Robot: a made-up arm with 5 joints.
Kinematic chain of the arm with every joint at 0, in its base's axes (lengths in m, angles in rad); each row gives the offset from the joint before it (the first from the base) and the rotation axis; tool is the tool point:
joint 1: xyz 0 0 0.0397 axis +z
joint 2: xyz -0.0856 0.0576 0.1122 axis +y
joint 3: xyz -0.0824 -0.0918 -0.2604 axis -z
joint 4: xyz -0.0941 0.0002 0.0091 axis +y
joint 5: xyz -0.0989 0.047 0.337 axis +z
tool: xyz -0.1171 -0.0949 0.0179
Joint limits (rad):
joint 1: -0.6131..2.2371
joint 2: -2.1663..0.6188
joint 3: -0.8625..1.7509
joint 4: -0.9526..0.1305
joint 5: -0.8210..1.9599
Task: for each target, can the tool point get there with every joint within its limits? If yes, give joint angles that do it. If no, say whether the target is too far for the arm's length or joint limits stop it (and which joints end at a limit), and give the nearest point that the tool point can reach.
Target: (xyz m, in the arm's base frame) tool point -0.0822 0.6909 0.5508
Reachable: no: joint limits stop it (at a limit: joint 1, joint 2, joint 5) | nearest point -0.1526 0.5114 0.3472 | short by 0.280 m
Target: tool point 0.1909 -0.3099 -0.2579
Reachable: yes | joints 0.3783 -1.7383 -0.6540 -0.5929 -0.0089
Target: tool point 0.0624 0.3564 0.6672
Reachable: no: joint limits stop it (at a limit: joint 1, joint 2, joint 5) | nearest point -0.0655 0.3076 0.4124 | short by 0.289 m
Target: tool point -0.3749 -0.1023 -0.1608
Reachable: yes | joints 1.6518 -1.3179 1.2470 -0.6724 0.2440
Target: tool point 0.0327 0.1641 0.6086
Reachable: no: joint limits stop it (at a limit: joint 1, joint 2, joint 4) | nearest point -0.0867 0.2797 0.4179 | short by 0.253 m
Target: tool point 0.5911 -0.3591 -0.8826
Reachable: no: too far | nearest point 0.3569 -0.2241 -0.4209 | short by 0.535 m
